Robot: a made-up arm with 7 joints. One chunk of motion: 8 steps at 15 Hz.
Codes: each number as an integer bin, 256 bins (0 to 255) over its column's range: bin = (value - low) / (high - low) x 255, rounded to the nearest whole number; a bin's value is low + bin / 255 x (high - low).
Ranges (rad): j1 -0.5..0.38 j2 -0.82..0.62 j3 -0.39..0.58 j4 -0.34..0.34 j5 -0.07..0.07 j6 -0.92..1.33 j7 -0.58..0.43
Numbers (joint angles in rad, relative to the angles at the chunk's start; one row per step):
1: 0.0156 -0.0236 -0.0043 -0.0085 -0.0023 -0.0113 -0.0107
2: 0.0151 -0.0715 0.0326 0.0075 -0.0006 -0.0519 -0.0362
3: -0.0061 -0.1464 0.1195 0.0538 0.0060 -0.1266 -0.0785
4: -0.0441 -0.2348 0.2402 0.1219 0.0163 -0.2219 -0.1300
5: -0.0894 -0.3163 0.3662 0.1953 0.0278 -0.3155 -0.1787
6: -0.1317 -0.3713 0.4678 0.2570 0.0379 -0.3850 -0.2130
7: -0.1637 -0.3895 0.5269 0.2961 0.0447 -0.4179 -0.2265
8: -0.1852 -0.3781 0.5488 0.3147 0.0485 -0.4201 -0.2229
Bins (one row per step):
1: 149 141 101 124 123 103 144
2: 149 133 111 130 126 98 137
3: 143 119 134 148 138 90 127
4: 132 104 166 173 157 79 114
5: 119 89 199 201 178 69 101
6: 107 79 226 224 197 61 93
7: 97 76 241 239 209 57 89
8: 91 78 247 246 216 57 90

